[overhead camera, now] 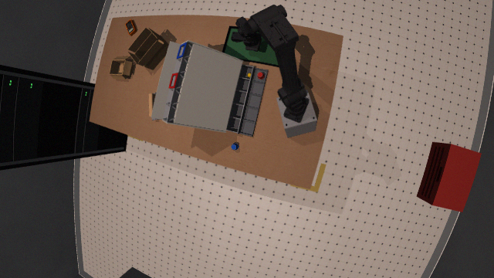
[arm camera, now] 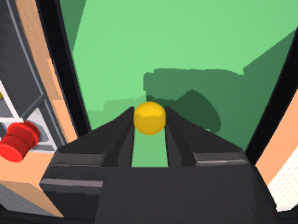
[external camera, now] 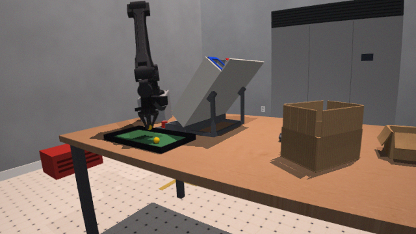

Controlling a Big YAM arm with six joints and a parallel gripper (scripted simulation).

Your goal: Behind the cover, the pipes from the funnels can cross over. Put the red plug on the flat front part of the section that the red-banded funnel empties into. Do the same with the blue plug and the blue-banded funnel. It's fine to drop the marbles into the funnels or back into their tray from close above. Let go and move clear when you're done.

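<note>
My hand is 40 mm above the green tray, 30 mm to the left of it and 20 mm short of it. The rest, counted from my hand: cardboard box 680 mm ahead, 180 mm to the left, 20 mm above; then sloped grey cover 320 mm to the left, 160 mm above, 90 mm ahead.
</note>
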